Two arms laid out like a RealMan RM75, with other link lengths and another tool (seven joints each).
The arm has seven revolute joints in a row. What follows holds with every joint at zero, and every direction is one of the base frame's.
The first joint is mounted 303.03 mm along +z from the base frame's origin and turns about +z.
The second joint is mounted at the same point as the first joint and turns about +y.
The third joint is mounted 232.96 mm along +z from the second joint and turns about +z.
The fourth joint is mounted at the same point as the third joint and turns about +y.
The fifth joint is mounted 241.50 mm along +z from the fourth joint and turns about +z.
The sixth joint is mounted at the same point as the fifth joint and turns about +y.
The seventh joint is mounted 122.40 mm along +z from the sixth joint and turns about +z.
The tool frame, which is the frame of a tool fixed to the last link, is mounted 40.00 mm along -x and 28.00 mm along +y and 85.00 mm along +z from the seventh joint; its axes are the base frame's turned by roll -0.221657, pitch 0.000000 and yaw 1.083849 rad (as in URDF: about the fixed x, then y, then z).
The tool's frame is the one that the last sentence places.
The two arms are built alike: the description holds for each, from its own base.
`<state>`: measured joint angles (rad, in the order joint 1, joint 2, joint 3, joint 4, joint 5, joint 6, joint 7); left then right.
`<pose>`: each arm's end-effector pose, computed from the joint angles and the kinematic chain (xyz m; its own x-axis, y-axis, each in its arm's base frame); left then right.
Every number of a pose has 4 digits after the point.
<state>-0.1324 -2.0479 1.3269 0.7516 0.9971 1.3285 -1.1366 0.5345 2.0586 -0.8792 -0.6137 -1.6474 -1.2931 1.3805</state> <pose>-0.2474 0.3201 0.0057 0.8005 -0.5879 0.1164 -0.3347 -0.5997 -0.7269 0.1770 0.4107 0.0478 -0.1608 -0.8283 -0.5367 -0.7790 -0.2274 0.5844</pose>
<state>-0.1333 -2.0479 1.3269 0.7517 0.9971 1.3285 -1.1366 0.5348 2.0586 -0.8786 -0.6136 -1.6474 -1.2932 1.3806</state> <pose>-0.2470 0.3204 0.0058 0.7999 -0.5887 0.1164 -0.3353 -0.5993 -0.7269 0.1769 0.4108 0.0479 -0.1611 -0.8282 -0.5368 -0.7787 -0.2275 0.5846</pose>
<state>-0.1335 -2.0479 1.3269 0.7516 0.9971 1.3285 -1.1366 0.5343 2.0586 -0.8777 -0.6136 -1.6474 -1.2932 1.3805</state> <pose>-0.2470 0.3204 0.0057 0.7999 -0.5888 0.1164 -0.3353 -0.5993 -0.7269 0.1772 0.4108 0.0481 -0.1619 -0.8276 -0.5374 -0.7787 -0.2273 0.5847</pose>
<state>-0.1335 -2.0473 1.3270 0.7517 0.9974 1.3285 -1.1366 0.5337 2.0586 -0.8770 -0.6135 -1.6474 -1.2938 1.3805</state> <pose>-0.2472 0.3204 0.0059 0.7999 -0.5889 0.1158 -0.3361 -0.5994 -0.7265 0.1775 0.4107 0.0482 -0.1628 -0.8275 -0.5374 -0.7785 -0.2269 0.5852</pose>
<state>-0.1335 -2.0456 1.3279 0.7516 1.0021 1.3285 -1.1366 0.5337 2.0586 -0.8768 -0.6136 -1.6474 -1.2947 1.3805</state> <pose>-0.2480 0.3198 0.0054 0.7998 -0.5895 0.1137 -0.3407 -0.6015 -0.7226 0.1773 0.4106 0.0483 -0.1625 -0.8278 -0.5370 -0.7781 -0.2272 0.5856</pose>
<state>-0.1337 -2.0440 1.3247 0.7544 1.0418 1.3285 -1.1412 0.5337 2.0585 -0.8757 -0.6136 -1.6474 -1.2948 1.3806</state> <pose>-0.2516 0.3161 0.0012 0.7993 -0.5918 0.1045 -0.3648 -0.6158 -0.6983 0.1774 0.4107 0.0486 -0.1632 -0.8272 -0.5376 -0.7779 -0.2272 0.5858</pose>
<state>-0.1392 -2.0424 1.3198 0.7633 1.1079 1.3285 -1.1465 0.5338 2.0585 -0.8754 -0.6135 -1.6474 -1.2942 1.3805</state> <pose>-0.2554 0.3117 -0.0052 0.7921 -0.6042 0.0863 -0.4107 -0.6322 -0.6570 0.1775 0.4108 0.0486 -0.1635 -0.8269 -0.5381 -0.7781 -0.2272 0.5856</pose>
